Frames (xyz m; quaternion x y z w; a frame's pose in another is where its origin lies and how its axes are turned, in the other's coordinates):
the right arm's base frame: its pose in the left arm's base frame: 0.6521 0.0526 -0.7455 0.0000 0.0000 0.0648 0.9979
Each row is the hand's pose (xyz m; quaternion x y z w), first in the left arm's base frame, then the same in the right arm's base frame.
Working: the left arm's base frame: its pose in the right arm's base frame: -0.6534 0.0322 0.7455 0.0000 0.0000 -0.0648 0.9979

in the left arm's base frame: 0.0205 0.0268 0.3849 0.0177 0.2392 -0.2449 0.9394
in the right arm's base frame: -0.6296 0.0561 1.1304 0.0332 0.2376 -0.3053 0.9216
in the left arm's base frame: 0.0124 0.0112 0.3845 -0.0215 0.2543 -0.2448 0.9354
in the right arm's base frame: -0.6397 0.0417 1.1300 -0.0050 0.2552 -0.3049 0.9176
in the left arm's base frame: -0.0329 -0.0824 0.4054 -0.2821 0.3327 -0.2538 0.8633
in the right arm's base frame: -0.6967 -0.0453 1.1509 -0.2600 0.3503 -0.3092 0.8451
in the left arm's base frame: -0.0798 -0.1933 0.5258 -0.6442 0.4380 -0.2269 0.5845
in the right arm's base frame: -0.7576 -0.1492 1.2713 -0.6145 0.4788 -0.2643 0.5686
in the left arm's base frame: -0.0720 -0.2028 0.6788 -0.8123 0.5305 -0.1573 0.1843
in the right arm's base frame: -0.7510 -0.1596 1.4243 -0.7762 0.5820 -0.1689 0.1737
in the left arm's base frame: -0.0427 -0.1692 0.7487 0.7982 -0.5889 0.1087 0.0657
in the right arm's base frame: -0.7176 -0.1301 1.4942 0.7583 -0.6394 0.1042 0.0726
